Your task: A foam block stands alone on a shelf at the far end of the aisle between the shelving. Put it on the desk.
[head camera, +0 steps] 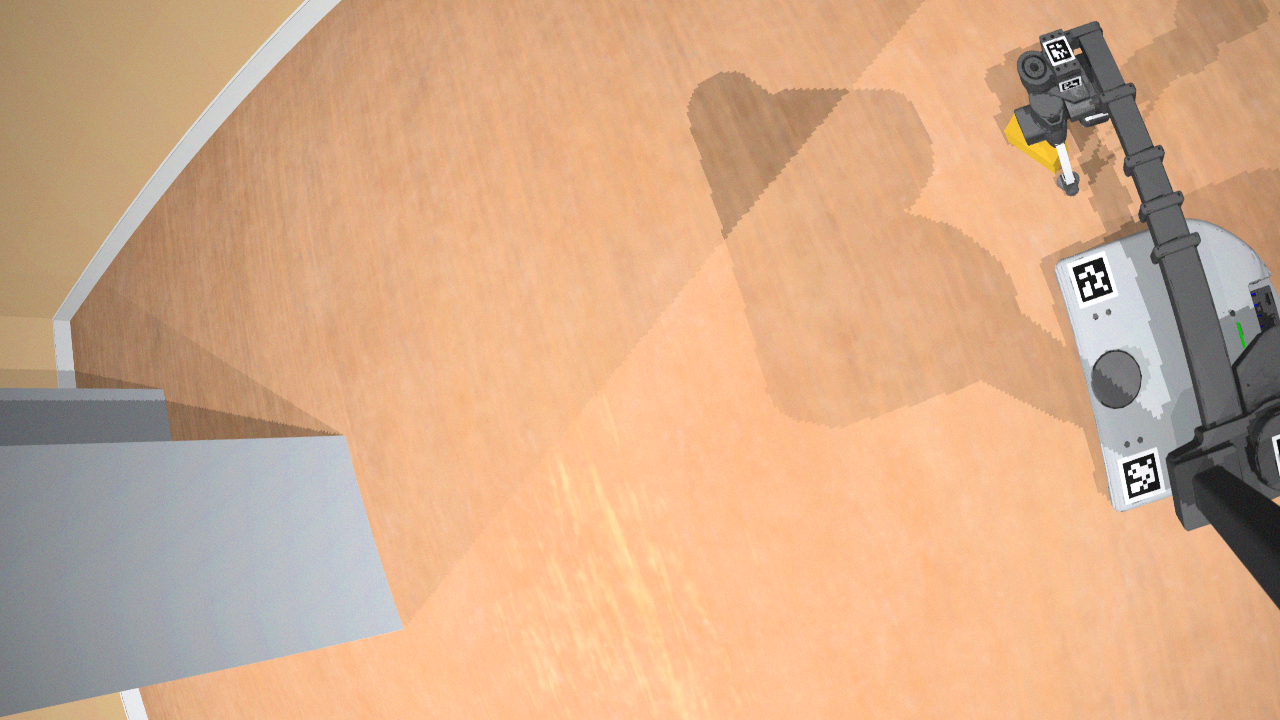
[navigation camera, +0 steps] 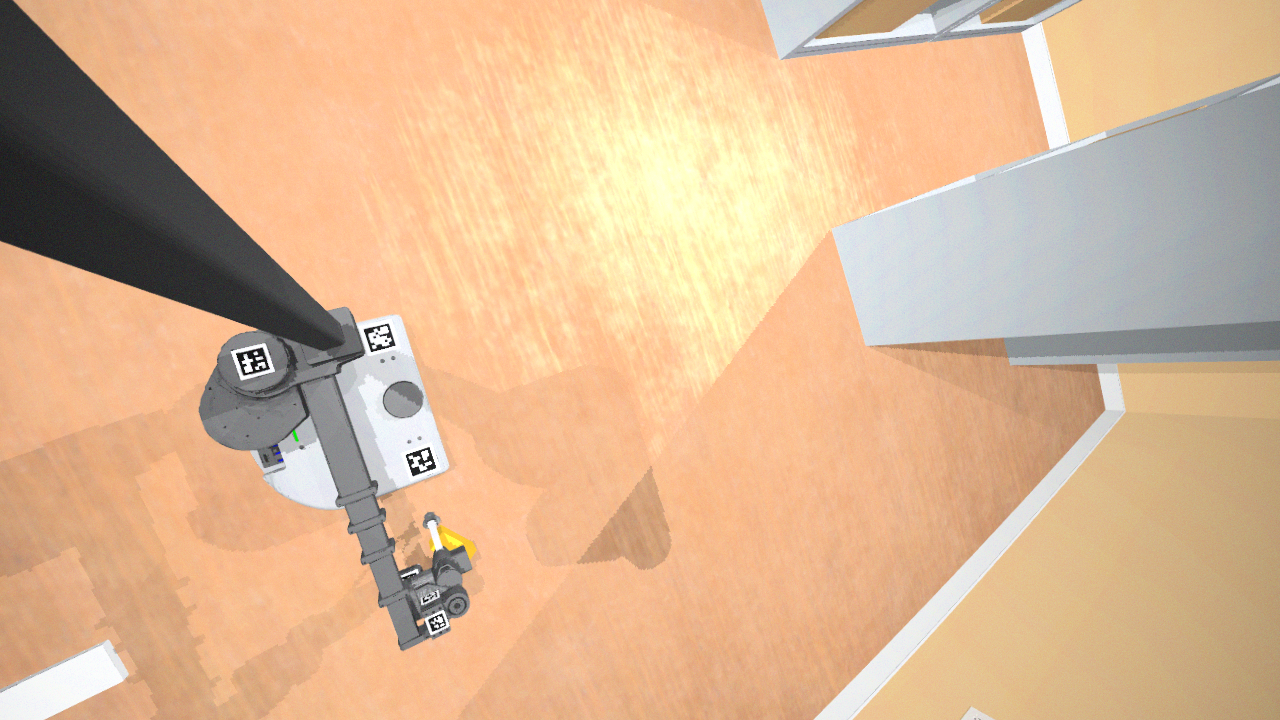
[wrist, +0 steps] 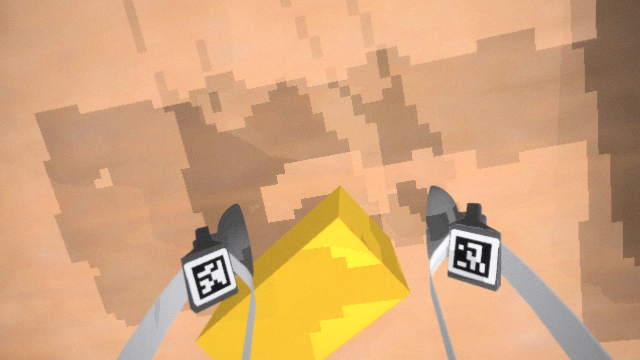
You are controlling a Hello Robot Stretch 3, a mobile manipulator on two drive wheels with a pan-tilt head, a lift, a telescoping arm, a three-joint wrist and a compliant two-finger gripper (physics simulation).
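Seen in the pictures: gripper, between the fingertips: [head camera: 1056, 151]; robot's base, origin of its link: [head camera: 1115, 378] [navigation camera: 400, 396].
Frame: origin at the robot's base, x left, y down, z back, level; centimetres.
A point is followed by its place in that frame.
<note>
The yellow foam block [head camera: 1031, 148] {x -34.8, y -6.0, z -1.8 cm} [navigation camera: 458, 542] {x -35.2, y -6.0, z -1.8 cm} [wrist: 305, 300] lies on the wood floor, turned so that one corner points up the wrist view, between and below the fingers. My gripper [head camera: 1068, 184] [navigation camera: 431, 519] {x -34.6, y -0.7, z 2.2 cm} [wrist: 335, 220] {x -34.6, y -0.7, z 2.2 cm} is open above it. In the wrist view the left fingertip overlaps the block's left side, and a strip of floor shows between the block and the right fingertip. The block's near end is cut off by the wrist view's bottom edge. Nothing is held. I cannot make out the desk in these views.
A grey shelving unit [head camera: 179, 555] {x -9.0, y -53.8, z -152.6 cm} [navigation camera: 1056, 241] {x -6.7, y -65.5, z -152.4 cm} stands far from the arm, near the tan wall [head camera: 134, 116] {x -139.6, y -30.6, z -206.3 cm} [navigation camera: 1109, 573] {x -139.4, y -44.2, z -208.5 cm}. Another shelving unit [navigation camera: 796, 26] {x 80.1, y -10.4, z -144.6 cm} is at the top right of the navigation view. A white bar-like object [navigation camera: 62, 682] shows at its lower left.
</note>
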